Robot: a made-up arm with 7 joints.
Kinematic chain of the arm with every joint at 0, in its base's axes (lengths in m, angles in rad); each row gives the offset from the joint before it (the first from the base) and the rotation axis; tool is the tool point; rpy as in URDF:
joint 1: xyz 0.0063 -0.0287 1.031 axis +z
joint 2: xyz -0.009 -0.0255 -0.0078 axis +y
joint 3: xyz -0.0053 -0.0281 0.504 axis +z
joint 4: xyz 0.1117 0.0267 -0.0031 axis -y
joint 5: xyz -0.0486 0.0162 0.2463 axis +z
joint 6: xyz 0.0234 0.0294 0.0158 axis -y
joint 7: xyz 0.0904 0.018 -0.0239 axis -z
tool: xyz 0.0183 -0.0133 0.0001 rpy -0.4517 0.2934 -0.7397
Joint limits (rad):
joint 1: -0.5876..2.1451
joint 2: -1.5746..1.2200
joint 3: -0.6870..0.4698
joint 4: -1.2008..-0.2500
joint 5: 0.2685..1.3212
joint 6: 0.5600..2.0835
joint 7: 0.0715..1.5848
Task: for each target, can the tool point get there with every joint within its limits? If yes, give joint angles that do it. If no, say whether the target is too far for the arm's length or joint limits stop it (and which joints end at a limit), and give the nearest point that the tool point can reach.
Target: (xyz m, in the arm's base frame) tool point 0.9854 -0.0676 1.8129
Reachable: no: too far | nearest point 0.7007 -0.0563 1.5854 | short by 0.365 m
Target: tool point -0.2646 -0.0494 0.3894
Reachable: no: joint limits stop it (at a limit: joint 1, joint 2, joint 4, joint 5, joint 6, joint 7) | nearest point -0.4431 0.4405 0.8500 | short by 0.696 m
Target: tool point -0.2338 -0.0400 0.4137
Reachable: no: joint limits stop it (at a limit: joint 1, joint 2, joint 4, joint 5, joint 6, joint 7) | nearest point -0.4353 0.4473 0.8458 | short by 0.682 m
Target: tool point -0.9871 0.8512 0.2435
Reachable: no: too far | nearest point -0.4903 0.5637 0.8568 | short by 0.840 m
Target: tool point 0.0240 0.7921 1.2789
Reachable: yes | joints 1.5825 0.9782 -0.4130 -0.4646 1.2379 1.2131 0.6031
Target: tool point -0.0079 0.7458 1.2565
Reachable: yes | joints 1.4052 0.8346 0.2499 -0.9955 1.0029 1.4886 0.7503
